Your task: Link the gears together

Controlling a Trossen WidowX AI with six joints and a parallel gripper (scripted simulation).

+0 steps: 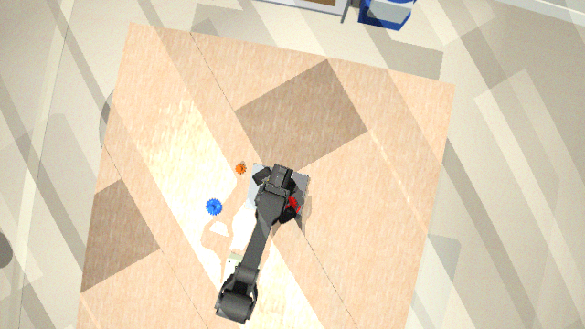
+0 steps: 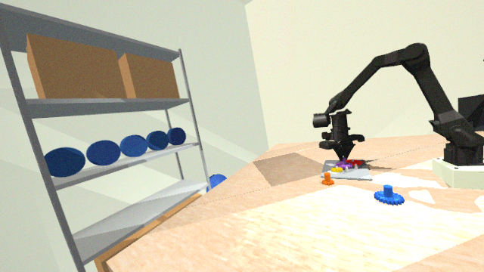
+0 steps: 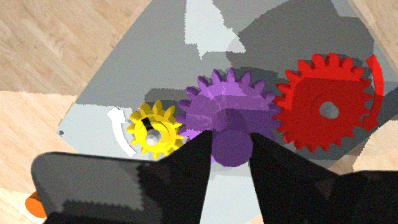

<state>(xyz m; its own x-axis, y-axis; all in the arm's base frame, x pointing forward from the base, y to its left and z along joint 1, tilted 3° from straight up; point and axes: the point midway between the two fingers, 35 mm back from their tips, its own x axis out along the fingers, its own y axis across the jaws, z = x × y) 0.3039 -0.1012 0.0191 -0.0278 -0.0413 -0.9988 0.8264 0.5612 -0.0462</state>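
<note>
Right now my gripper tip is 10 mm above the purple gear. The rest, counted from my gripper tip: grey board (30 mm below); then red gear (40 mm behind, 40 mm to the right, 30 mm below); then small yellow gear (30 mm ahead, 40 mm to the left, 20 mm below).
</note>
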